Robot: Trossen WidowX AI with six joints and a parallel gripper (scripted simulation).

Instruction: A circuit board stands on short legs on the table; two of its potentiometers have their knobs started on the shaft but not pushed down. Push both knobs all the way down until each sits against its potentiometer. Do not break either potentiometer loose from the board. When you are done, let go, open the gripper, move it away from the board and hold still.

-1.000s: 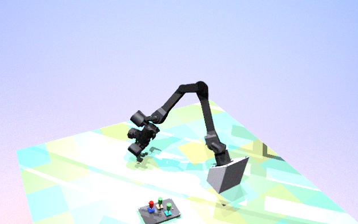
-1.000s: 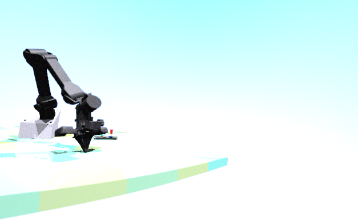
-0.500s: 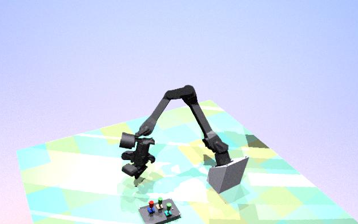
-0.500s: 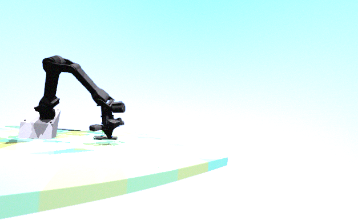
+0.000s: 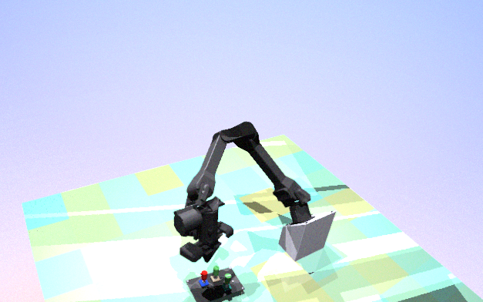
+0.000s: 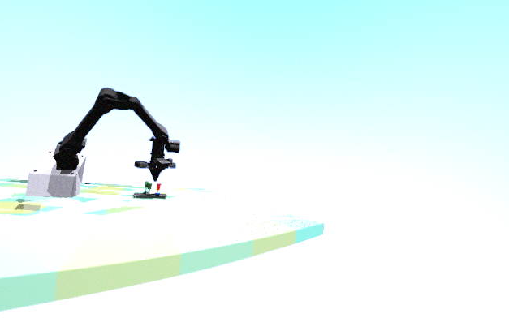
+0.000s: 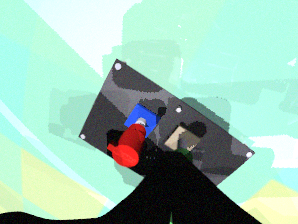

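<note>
Right now my gripper tip is 30 mm short of the red knob, 30 mm above it and 20 mm to the right of it.
</note>
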